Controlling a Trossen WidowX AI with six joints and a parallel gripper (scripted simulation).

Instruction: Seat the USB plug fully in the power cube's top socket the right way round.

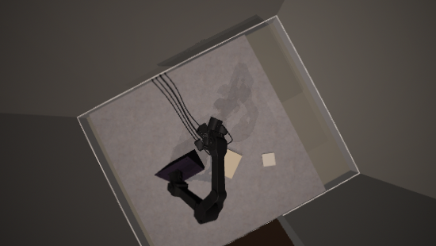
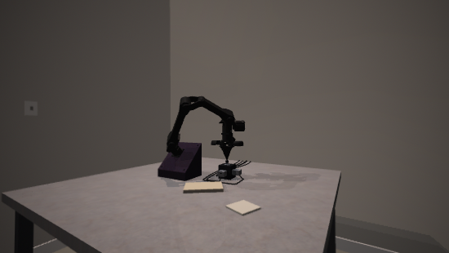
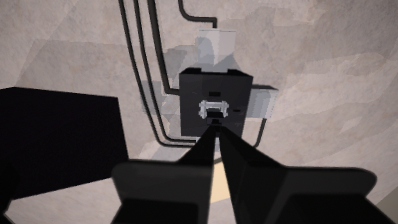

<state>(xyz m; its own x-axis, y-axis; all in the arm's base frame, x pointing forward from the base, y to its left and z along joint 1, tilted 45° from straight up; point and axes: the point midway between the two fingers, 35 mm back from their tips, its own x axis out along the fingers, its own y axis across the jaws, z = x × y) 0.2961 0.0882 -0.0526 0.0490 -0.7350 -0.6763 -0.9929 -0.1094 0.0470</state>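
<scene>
The USB socket is 50 mm below my gripper tip. From my gripper tip the other things lie so: tan slab (20 mm ahead, 240 mm to the right, 110 mm below); then dark USB plug (20 mm below); then tan square tile (280 mm ahead, 340 mm to the right, 110 mm below).
</scene>
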